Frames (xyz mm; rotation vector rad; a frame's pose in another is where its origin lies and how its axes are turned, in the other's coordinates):
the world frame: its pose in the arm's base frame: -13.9 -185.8 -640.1 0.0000 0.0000 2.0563
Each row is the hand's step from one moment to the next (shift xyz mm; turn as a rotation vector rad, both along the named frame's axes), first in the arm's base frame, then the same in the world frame.
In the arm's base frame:
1: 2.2 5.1 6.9 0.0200 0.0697 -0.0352
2: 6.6 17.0 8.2 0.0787 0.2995 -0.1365
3: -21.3 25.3 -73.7 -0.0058 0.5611 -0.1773
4: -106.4 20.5 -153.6 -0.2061 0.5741 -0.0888
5: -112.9 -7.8 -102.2 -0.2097 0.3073 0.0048
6: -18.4 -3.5 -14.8 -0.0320 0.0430 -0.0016
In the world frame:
1: 3.5 -4.3 6.9 0.0523 -0.0502 -0.0352
2: 12.0 -13.8 8.2 0.2282 -0.2094 -0.1365
3: 32.3 7.0 -73.7 0.4990 -0.2567 -0.1773
4: 67.8 84.5 -153.6 0.6039 -0.0856 -0.0888
5: 45.8 103.5 -102.2 0.3696 0.0421 0.0048
6: 5.5 17.9 -14.8 0.0530 0.0082 -0.0016

